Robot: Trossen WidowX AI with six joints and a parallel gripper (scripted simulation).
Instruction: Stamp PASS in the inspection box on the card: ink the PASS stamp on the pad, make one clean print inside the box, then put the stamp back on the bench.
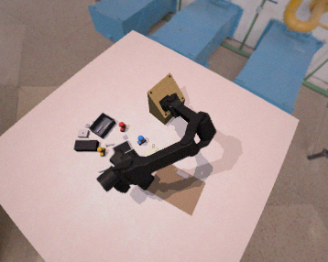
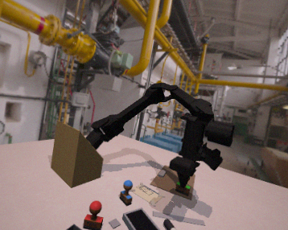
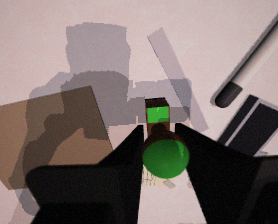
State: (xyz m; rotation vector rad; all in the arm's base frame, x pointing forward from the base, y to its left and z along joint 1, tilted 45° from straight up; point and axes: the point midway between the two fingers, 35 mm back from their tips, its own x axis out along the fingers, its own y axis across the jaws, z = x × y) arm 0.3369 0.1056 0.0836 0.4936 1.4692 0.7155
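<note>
The ink pad lies 4 cm behind my gripper tip, 15 cm to the right of it and 7 cm below it. From my gripper tip the other things lie so: grey ruler (2 cm ahead, 4 cm to the right, 8 cm below); green-knobbed stamp (right at my gripper tip); marker (4 cm ahead, 11 cm to the right, 7 cm below).
</note>
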